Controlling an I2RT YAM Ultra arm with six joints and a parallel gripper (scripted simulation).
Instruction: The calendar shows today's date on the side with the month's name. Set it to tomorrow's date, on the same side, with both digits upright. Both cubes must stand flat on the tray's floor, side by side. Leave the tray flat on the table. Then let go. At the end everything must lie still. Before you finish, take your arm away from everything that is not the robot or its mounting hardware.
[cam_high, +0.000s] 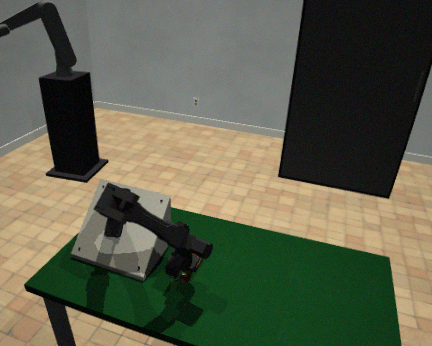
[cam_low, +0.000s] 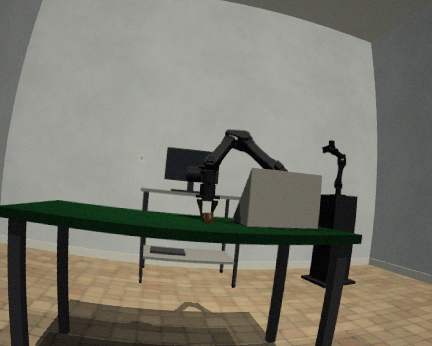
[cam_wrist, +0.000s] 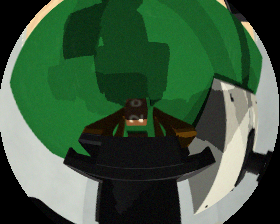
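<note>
My gripper is now 100 mm to the right of the wooden calendar tray, 20 mm short of it and 10 mm above it.
</note>
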